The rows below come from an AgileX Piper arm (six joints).
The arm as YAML. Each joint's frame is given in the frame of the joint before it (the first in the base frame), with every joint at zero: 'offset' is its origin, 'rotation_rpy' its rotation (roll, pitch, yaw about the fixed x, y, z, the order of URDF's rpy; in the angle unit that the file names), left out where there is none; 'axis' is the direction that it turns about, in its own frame. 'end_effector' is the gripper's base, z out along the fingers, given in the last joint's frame.
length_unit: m
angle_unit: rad
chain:
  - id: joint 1
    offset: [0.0, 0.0, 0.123]
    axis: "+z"
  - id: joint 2
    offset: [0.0, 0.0, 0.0]
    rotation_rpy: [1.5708, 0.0, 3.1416]
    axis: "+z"
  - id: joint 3
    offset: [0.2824, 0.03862, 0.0]
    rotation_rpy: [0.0, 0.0, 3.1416]
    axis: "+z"
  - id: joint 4
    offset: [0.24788, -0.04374, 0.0]
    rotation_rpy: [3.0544, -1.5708, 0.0]
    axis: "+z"
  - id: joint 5
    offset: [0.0, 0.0, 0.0]
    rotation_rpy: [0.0, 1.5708, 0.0]
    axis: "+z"
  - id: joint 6
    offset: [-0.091, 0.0, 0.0]
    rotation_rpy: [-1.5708, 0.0, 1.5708]
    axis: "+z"
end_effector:
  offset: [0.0, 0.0, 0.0]
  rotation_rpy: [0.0, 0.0, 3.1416]
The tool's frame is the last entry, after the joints.
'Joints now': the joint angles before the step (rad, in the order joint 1, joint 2, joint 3, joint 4, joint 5, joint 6). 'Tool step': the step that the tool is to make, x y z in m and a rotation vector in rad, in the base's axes. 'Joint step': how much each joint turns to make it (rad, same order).
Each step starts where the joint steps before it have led.
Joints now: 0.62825 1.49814 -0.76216 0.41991 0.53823 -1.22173
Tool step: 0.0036 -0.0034 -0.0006 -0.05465 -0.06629 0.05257
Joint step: -0.00014 0.00014 -0.00009 -0.09792 -0.02309 -0.00024
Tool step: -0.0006 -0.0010 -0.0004 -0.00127 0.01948 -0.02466
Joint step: -0.00173 -0.00036 0.00010 -0.00683 0.01218 0.03340
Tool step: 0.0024 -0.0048 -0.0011 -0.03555 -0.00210 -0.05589
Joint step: -0.00347 0.00027 -0.00005 -0.09988 0.00249 0.12455
